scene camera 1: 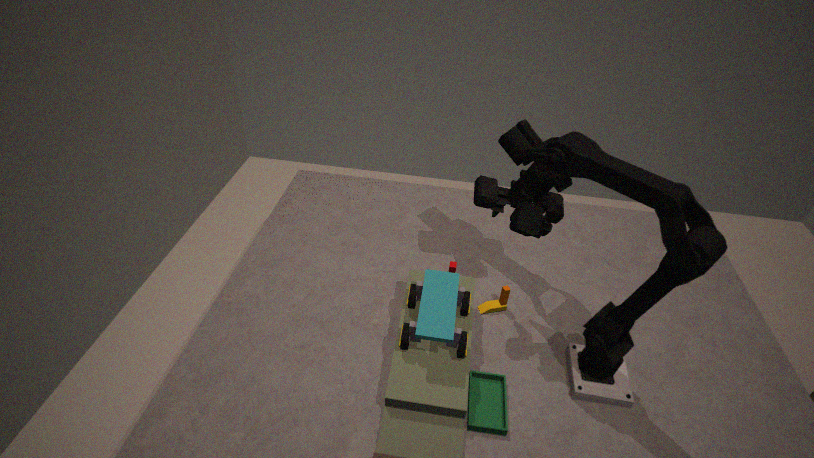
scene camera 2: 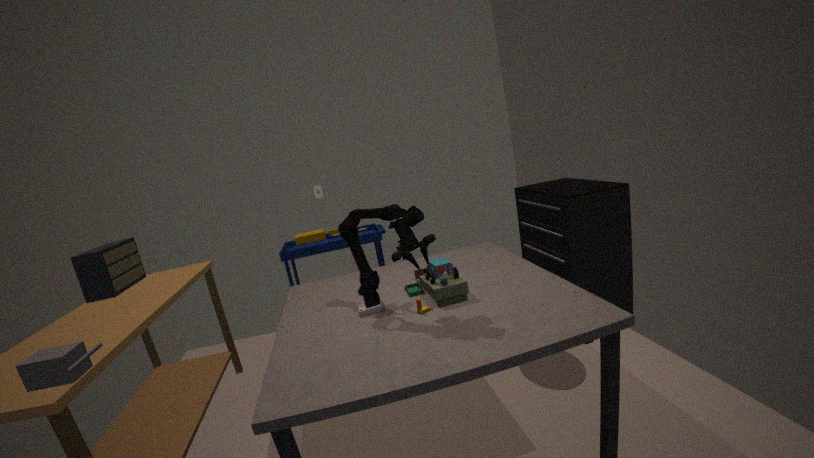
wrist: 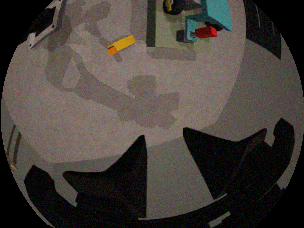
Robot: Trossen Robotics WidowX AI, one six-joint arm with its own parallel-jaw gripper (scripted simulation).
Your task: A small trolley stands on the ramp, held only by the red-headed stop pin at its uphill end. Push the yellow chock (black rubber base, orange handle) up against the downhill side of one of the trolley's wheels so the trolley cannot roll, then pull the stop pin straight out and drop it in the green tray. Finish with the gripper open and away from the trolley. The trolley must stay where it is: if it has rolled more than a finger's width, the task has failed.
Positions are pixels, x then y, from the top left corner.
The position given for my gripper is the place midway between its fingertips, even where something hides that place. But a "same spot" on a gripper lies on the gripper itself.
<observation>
My gripper shows in scene camera 1 (pixel 501 217), in scene camera 2 and in the wrist view. The same spot on my gripper: (wrist: pixel 225 165) is (scene camera 2: pixel 421 250).
</observation>
